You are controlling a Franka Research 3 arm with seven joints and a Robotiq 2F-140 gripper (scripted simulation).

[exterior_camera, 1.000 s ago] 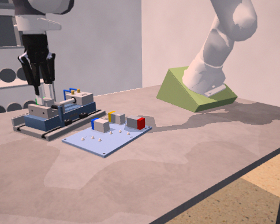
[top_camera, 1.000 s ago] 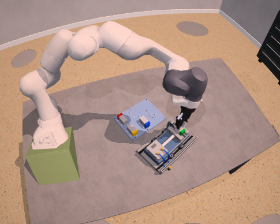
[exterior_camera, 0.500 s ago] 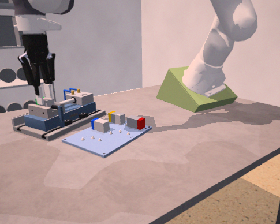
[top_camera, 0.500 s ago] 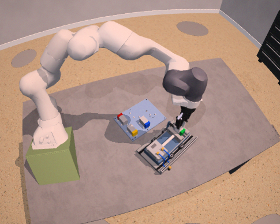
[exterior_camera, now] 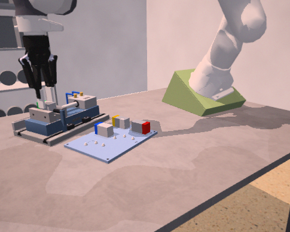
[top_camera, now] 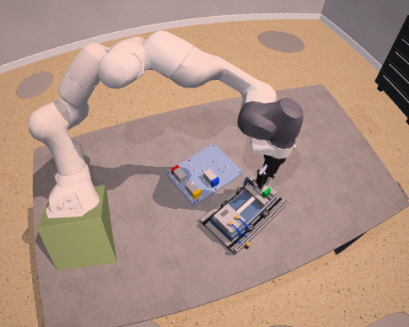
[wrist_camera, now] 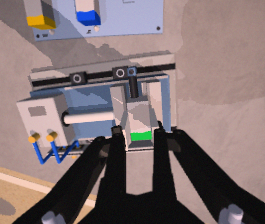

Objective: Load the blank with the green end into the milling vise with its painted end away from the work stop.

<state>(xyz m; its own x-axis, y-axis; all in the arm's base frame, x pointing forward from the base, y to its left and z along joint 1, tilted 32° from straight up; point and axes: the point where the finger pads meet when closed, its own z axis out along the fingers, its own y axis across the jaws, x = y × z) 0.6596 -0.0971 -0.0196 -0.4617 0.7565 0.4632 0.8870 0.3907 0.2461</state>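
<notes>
Right now the green-ended blank is 4 cm below my hand. The rest, counted from my hand: blue-ended blank (15 cm behind, 14 cm to the left, 11 cm below); then fixed jaw (6 cm below, 2 cm ahead, 1 cm to the left); then black work stop rod (4 cm to the left, 4 cm below, 3 cm behind).
</notes>
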